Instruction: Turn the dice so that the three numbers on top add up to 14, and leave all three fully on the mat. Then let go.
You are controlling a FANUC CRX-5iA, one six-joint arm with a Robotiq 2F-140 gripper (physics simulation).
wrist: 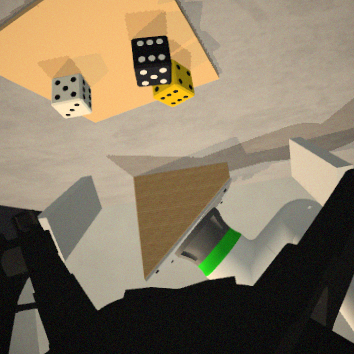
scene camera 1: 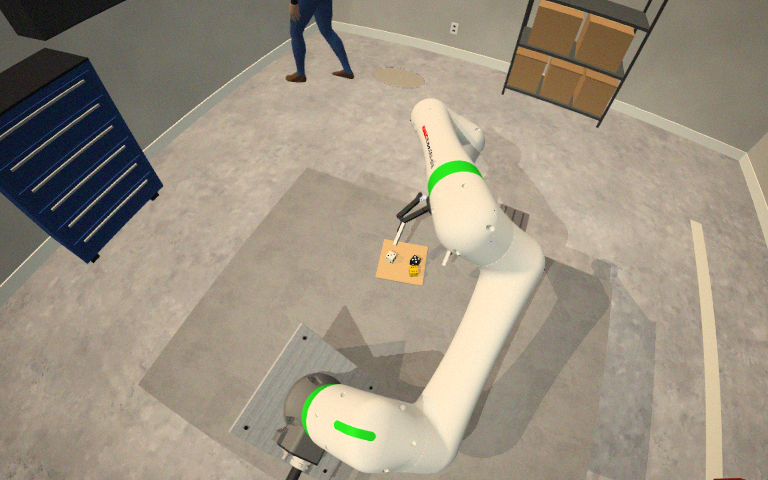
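Seen in the pictures: gripper, between the fingertips: (wrist: 189, 175) (scene camera 1: 419, 254); arm's base, origin of its link: (wrist: 194, 230) (scene camera 1: 315, 406).
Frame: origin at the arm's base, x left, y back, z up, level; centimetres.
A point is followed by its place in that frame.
The white die (scene camera 1: 391, 256) {x 2.7, y -48.1, z -9.4 cm} (wrist: 71, 95) {x 2.4, y -49.7, z -9.9 cm} stands on the mat (scene camera 1: 396, 274) {x -0.6, y -44.4, z -12.0 cm} (wrist: 30, 40) {x 3.0, y -54.0, z -12.0 cm}, apart from the others. Its upward face shows three pips. The black die (scene camera 1: 415, 260) {x -4.3, y -49.9, z -9.5 cm} (wrist: 152, 61) {x -4.4, y -51.5, z -9.7 cm} has five on top and six on one side. The yellow die (scene camera 1: 414, 271) {x -5.4, y -46.3, z -9.5 cm} (wrist: 174, 92) {x -5.1, y -47.7, z -9.4 cm} has six on top; the black die partly hides it in the wrist view. These two are very close; whether they touch is unclear. All three look fully inside the mat's edges. My gripper (scene camera 1: 420, 253) {x -5.4, y -47.9, z -2.7 cm} (wrist: 189, 175) {x -5.4, y -47.9, z -2.7 cm} is wide open and empty, raised above the mat's far side.
The arm's base plate (scene camera 1: 271, 384) {x 8.6, y 0.7, z 7.7 cm} (wrist: 175, 205) {x 1.6, y -13.2, z -5.0 cm} lies on the near side of the mat. A blue drawer cabinet (scene camera 1: 84, 164) stands at the left. A shelf rack with cardboard boxes (scene camera 1: 604, 44) and a person (scene camera 1: 334, 36) are at the back.
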